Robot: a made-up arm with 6 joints.
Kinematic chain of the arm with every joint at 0, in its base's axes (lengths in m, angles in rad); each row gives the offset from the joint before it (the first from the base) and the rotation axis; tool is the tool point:
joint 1: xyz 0 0 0.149 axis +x
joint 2: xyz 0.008 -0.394 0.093 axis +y
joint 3: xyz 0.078 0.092 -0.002 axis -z
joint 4: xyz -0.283 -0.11 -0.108 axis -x
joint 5: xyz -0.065 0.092 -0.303 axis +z
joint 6: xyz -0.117 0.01 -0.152 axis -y
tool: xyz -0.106 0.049 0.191
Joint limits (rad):
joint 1: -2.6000..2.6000
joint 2: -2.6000..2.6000
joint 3: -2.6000..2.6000
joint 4: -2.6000..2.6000
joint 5: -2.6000..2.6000
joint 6: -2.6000..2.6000
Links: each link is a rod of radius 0.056 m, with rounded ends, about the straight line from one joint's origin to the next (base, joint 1, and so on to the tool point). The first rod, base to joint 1, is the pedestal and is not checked.
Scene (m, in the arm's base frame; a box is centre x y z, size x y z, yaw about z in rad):
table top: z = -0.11
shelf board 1: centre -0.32 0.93 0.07 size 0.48 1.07 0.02 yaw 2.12
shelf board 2: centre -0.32 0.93 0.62 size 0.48 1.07 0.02 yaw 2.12
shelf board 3: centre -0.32 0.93 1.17 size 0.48 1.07 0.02 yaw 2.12
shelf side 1: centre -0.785 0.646 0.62 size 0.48 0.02 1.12 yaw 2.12
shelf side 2: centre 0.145 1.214 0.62 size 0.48 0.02 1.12 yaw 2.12
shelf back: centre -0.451 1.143 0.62 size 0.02 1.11 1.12 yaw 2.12
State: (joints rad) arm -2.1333 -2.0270 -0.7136 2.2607 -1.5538 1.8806
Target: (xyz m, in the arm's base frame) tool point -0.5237 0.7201 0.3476
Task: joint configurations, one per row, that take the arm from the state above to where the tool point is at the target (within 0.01 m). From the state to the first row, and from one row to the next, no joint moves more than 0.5 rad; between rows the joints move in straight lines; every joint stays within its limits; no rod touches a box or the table.
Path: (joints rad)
1: -2.3251 -2.1325 -0.2428 2.4303 -1.7814 1.6534
2: -2.5170 -2.2380 0.2279 2.6000 -2.0090 1.4262
3: -2.5377 -1.7707 0.4312 2.6000 -2.1568 1.1065
4: -2.5585 -1.3034 0.6345 2.6000 -2.3045 0.7867
5: -2.5792 -0.8361 0.8378 2.6000 -2.4523 0.4670
6: -2.6000 -0.3688 1.0411 2.6000 -2.6000 0.1472
7: -2.6000 -0.4197 0.9243 2.6000 -2.5582 0.6378
8: -2.6000 -0.4705 0.8075 2.6000 -2.5164 1.1283
9: -2.6000 -0.5213 0.6908 2.6000 -2.4746 1.6189
10: -2.6000 -0.5721 0.5740 2.6000 -2.4328 2.1094
11: -2.6000 -0.6229 0.4573 2.6000 -2.3910 2.6000

